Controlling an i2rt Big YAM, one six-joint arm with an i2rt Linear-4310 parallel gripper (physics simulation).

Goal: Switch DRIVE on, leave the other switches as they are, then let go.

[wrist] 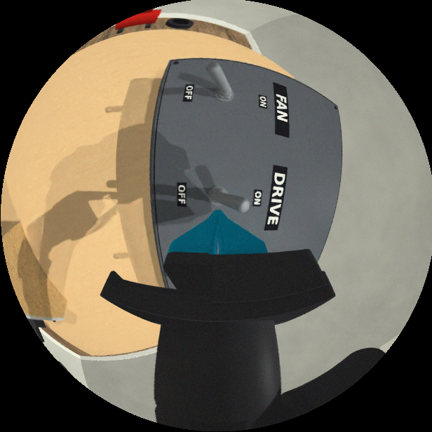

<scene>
In view: my gripper (217, 214) and a grey switch panel (273, 140).
</scene>
